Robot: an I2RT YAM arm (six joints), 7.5 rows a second.
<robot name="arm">
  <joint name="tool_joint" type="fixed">
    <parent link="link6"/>
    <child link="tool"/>
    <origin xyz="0 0 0" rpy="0 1.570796 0"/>
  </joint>
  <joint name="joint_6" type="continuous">
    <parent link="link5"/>
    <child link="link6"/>
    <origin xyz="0.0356 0 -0.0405" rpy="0 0 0"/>
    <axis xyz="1 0 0"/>
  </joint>
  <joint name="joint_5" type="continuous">
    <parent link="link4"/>
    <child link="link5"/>
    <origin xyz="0.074 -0.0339 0.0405" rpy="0 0 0"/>
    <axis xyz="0 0 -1"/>
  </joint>
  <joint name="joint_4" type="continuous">
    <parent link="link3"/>
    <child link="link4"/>
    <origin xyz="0.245 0.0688 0.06" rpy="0 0 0"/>
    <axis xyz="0 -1 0"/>
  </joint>
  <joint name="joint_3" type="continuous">
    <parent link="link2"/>
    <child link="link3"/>
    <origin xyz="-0.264 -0.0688 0" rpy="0 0 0"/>
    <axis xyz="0 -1 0"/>
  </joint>
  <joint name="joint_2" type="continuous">
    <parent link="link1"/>
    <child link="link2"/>
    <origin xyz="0.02 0.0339 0.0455" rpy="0 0 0"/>
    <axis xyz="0 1 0"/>
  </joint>
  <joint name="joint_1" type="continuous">
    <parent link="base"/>
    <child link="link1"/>
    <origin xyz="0 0 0.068" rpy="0 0 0"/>
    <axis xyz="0 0 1"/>
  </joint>
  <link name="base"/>
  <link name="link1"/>
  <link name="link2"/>
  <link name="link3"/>
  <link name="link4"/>
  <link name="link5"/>
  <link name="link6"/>
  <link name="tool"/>
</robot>
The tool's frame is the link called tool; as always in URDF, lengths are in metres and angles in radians. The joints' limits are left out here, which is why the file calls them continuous.
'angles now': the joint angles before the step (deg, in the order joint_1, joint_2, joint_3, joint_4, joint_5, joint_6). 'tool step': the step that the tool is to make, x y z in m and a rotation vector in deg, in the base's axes. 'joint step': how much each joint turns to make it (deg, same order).
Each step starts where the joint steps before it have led.
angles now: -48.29, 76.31, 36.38, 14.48, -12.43, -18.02
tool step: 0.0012, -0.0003, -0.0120, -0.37, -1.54, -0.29
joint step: 0.14, 1.95, -2.33, 5.81, 0.02, 1.02
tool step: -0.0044, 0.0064, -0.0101, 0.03, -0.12, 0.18
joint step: 0.20, -0.35, -3.00, 2.73, -0.02, 0.11
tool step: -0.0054, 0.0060, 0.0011, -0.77, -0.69, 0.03
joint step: 0.00, -2.21, -1.77, 0.59, -0.03, -0.02
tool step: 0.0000, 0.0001, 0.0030, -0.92, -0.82, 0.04
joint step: 0.01, -0.40, -0.05, 0.88, -0.02, -0.02
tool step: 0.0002, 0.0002, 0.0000, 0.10, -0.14, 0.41
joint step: 0.00, 0.02, 0.00, 0.04, -0.44, 0.01
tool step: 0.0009, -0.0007, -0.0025, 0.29, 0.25, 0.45
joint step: -0.01, 0.70, 0.00, 0.28, -0.43, -0.17
